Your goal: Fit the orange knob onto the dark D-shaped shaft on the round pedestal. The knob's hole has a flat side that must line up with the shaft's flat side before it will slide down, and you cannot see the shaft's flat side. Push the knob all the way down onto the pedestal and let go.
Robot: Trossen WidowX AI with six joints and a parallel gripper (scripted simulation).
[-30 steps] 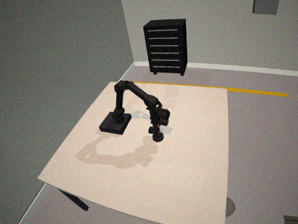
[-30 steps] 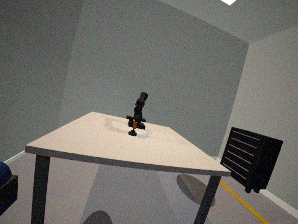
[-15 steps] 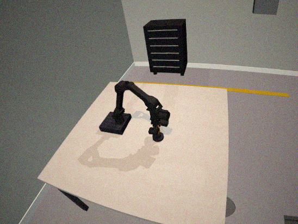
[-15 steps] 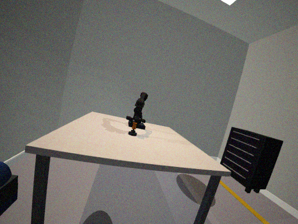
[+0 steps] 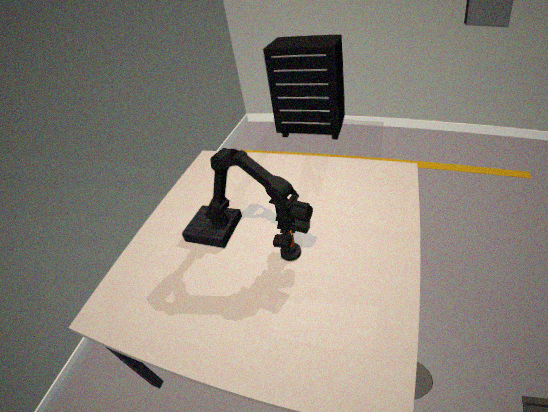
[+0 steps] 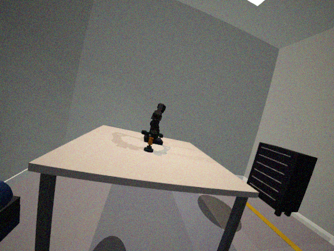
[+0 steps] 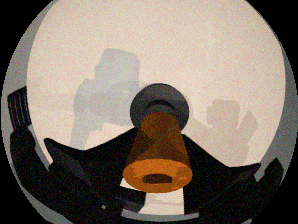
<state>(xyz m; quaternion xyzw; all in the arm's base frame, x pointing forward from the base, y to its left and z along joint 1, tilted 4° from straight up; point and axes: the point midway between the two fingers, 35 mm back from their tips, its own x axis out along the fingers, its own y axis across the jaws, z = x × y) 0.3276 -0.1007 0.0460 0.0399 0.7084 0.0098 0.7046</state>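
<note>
Now: gripper tip 2 cm below the orange knob. The rest, counted from my gripper tip: round pedestal: 4 cm below.
</note>
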